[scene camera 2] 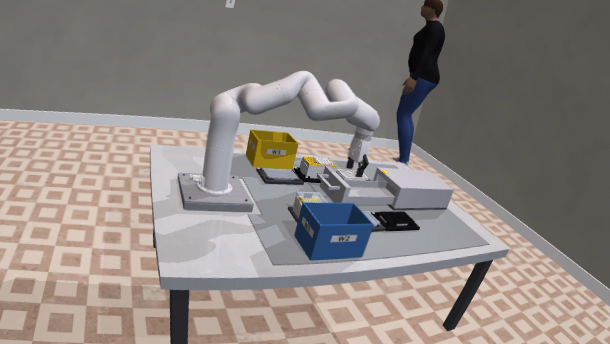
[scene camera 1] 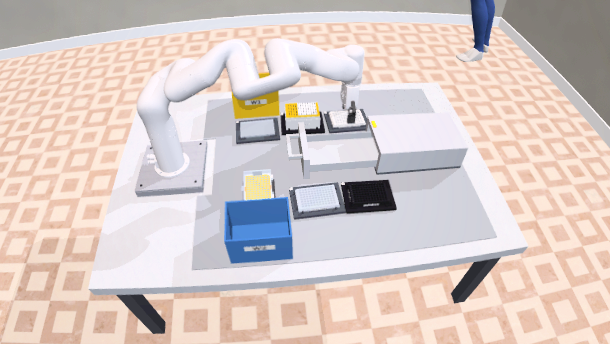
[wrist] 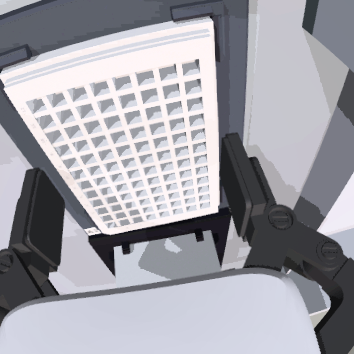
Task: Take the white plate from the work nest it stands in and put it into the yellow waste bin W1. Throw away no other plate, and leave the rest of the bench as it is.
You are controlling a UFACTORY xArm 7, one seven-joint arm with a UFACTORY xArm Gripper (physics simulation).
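Frame: origin at the arm's base, x left, y back, z up, level; centimetres.
Where they show: gripper, fingertip midpoint: (scene camera 2: 353, 172) (scene camera 1: 348, 115) (wrist: 134, 168); arm's base, origin of the base link: (scene camera 2: 214, 188) (scene camera 1: 172, 165).
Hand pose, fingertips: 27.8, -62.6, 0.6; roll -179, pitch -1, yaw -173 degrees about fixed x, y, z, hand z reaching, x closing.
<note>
Each offset is from my fingertips to the top centre of the thing, as dx, dy, dz. "*": to the spot under its first point.
The white plate @[-0.2, +0.5, -0.5] (scene camera 1: 338, 118) (scene camera 2: 346, 173) (wrist: 135, 145) with a grid of square wells lies flat in its dark grey work nest @[* -6.2, +0.2, -2.2] (scene camera 1: 348, 130) (wrist: 234, 75) at the back of the bench, beside the grey housing. My gripper (scene camera 1: 348, 112) (scene camera 2: 355, 169) (wrist: 134, 168) is open and empty, low over the plate. In the wrist view its two black fingers stand apart, one out to each side of the plate's near end. Their exact height over the plate is hard to tell. The yellow waste bin W1 @[+8.3, +36.7, +8.9] (scene camera 1: 270, 110) (scene camera 2: 272, 159) stands upright at the back left; the arm partly hides it in scene camera 1.
A yellow and white tip box @[-2.2, +17.9, +4.5] (scene camera 1: 302, 109) (scene camera 2: 319, 164) stands between bin and plate. A drawer @[* -21.7, +4.0, -1.3] (scene camera 1: 340, 157) juts from the grey housing @[* -20.7, -23.2, +7.1] (scene camera 1: 420, 140) (scene camera 2: 422, 187). A pale plate @[-7.1, +34.7, -1.1] (scene camera 1: 257, 128) lies before W1. Blue bin W2 @[-55.6, +28.6, +8.9] (scene camera 1: 259, 255) (scene camera 2: 335, 245), another plate @[-39.9, +12.2, -0.5] (scene camera 1: 316, 197) and a black plate @[-37.8, -4.5, -0.5] (scene camera 1: 370, 194) stand in front.
</note>
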